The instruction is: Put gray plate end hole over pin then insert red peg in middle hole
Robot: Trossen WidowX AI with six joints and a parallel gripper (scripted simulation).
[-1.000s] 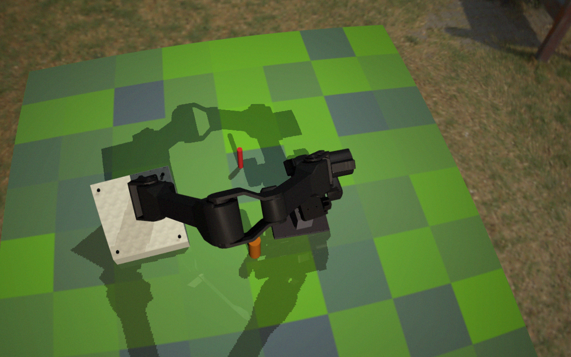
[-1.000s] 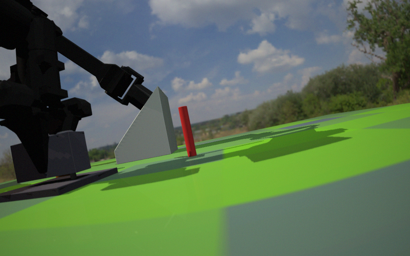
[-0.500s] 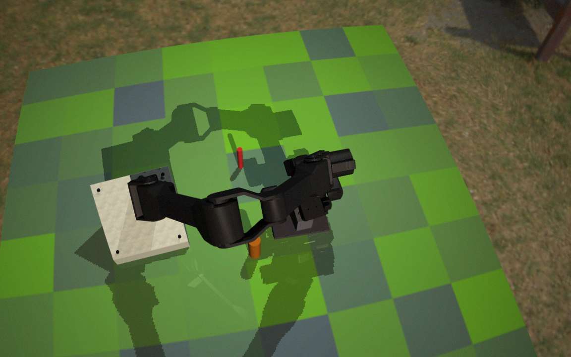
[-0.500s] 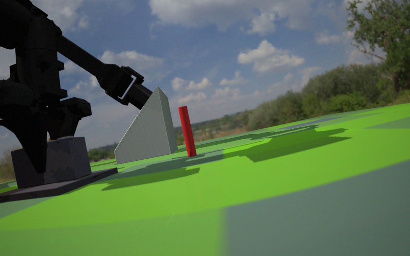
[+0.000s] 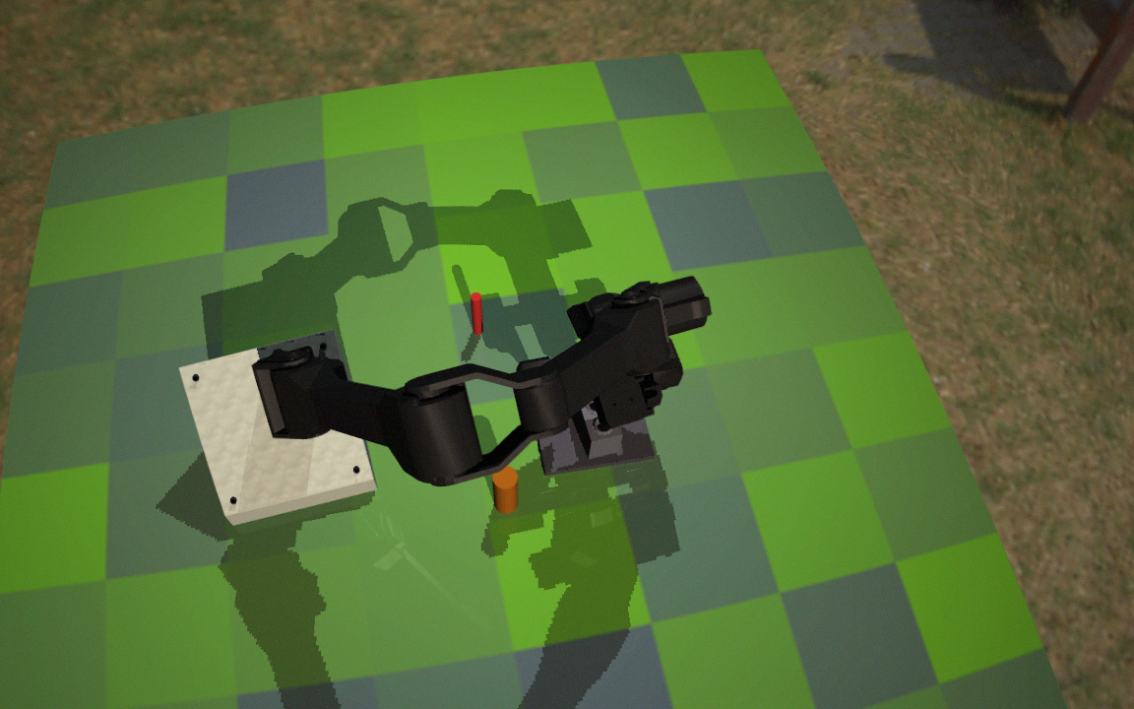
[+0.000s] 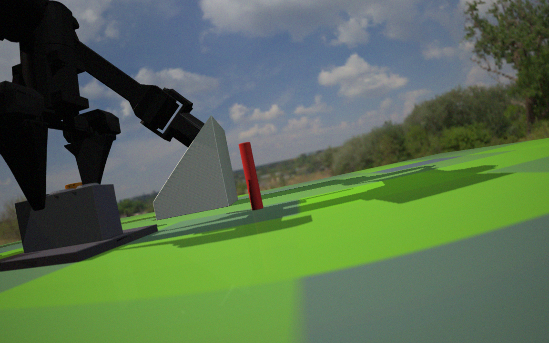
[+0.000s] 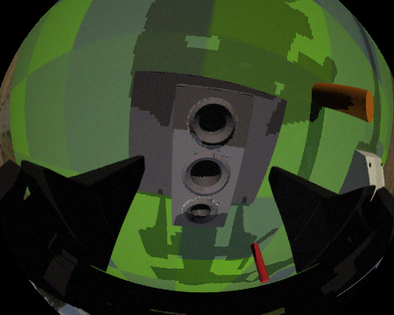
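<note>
Now: gripper tip right at the gray plate. Round my gripper tip: red peg: 18 cm to the left, 10 cm behind, 1 cm below; then orange cylinder: 13 cm behind, 7 cm to the right, 1 cm below.
</note>
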